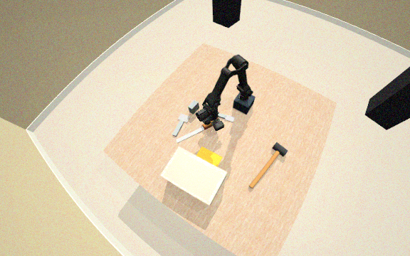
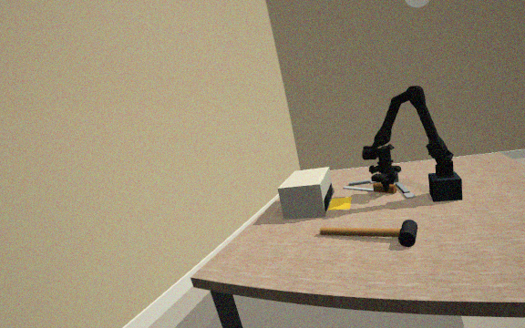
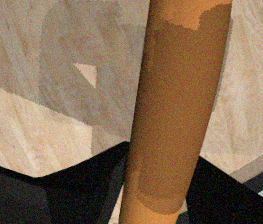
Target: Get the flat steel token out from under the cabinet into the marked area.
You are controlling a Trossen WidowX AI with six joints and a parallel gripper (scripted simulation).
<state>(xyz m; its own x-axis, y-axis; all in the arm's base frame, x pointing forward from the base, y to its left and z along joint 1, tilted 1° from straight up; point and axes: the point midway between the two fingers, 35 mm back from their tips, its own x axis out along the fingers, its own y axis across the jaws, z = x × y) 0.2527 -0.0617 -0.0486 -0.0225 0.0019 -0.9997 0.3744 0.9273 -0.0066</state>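
Right now the tiny cube is 12 cm to the right of my gripper tip. Also, from my gripper tip: grey t-shaped tool: 17 cm to the right, 14 cm ahead; then grey flat tool: 8 cm behind, 1 cm to the left; then grey block: 18 cm to the right, 2 cm above.
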